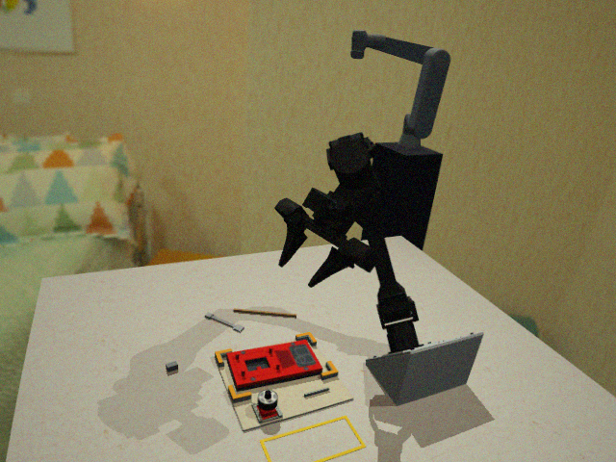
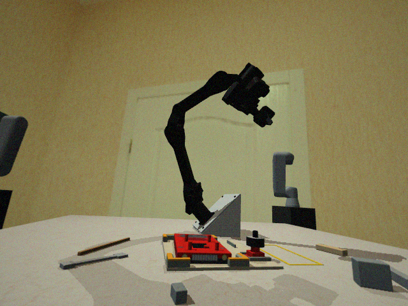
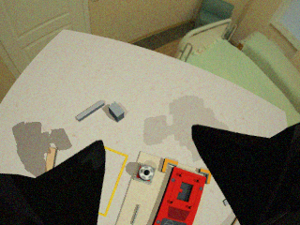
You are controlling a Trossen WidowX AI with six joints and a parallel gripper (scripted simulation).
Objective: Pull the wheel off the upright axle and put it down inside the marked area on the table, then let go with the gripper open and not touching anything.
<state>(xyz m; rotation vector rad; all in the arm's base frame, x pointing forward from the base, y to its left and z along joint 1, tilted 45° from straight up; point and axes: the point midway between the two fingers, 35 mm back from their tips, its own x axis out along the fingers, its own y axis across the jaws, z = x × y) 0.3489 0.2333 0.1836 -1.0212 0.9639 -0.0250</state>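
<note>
My gripper tip is now 20 mm short of the wheel, 40 mm to the left of it and 310 mm above it. Also, from my gripper tip: wooden stick: 120 mm behind, 360 mm to the right, 350 mm below; then grey bar: 360 mm to the right, 350 mm below.
</note>
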